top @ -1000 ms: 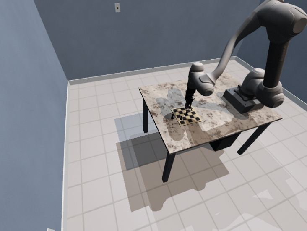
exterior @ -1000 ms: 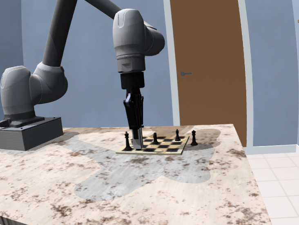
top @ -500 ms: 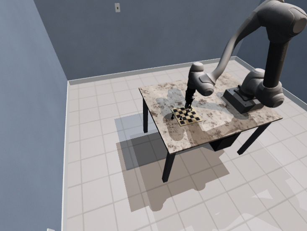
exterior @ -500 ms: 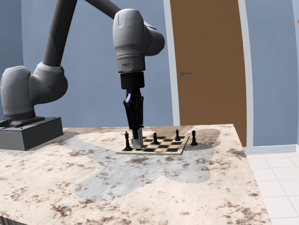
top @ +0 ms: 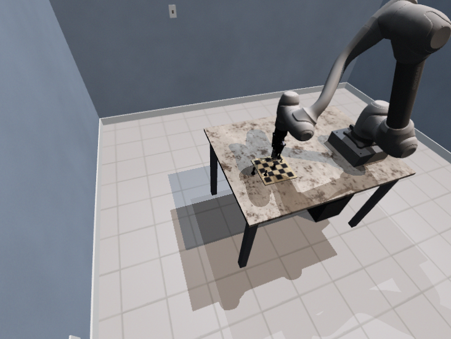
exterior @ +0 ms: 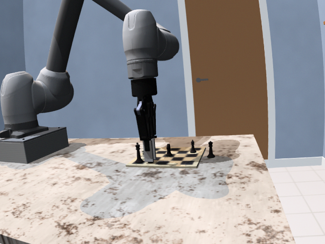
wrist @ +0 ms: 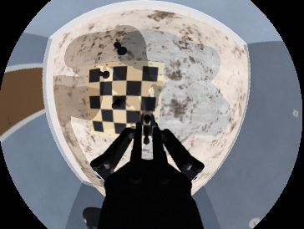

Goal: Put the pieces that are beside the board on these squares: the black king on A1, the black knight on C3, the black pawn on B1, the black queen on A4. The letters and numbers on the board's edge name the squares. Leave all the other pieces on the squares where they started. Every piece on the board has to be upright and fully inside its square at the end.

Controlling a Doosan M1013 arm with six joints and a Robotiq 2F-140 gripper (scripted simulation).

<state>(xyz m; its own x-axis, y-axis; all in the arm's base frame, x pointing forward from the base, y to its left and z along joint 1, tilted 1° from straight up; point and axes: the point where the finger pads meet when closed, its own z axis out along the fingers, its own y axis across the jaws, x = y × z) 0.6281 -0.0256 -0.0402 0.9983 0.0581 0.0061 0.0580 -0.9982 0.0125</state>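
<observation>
Now: the black pawn 30 mm below my hand. From my hand the other things lie so: black king 40 mm behind, 10 mm below; then small chessboard 30 mm ahead, 80 mm to the left, 40 mm below; then white pawn 40 mm behind, 40 mm to the left, 30 mm below.
</observation>
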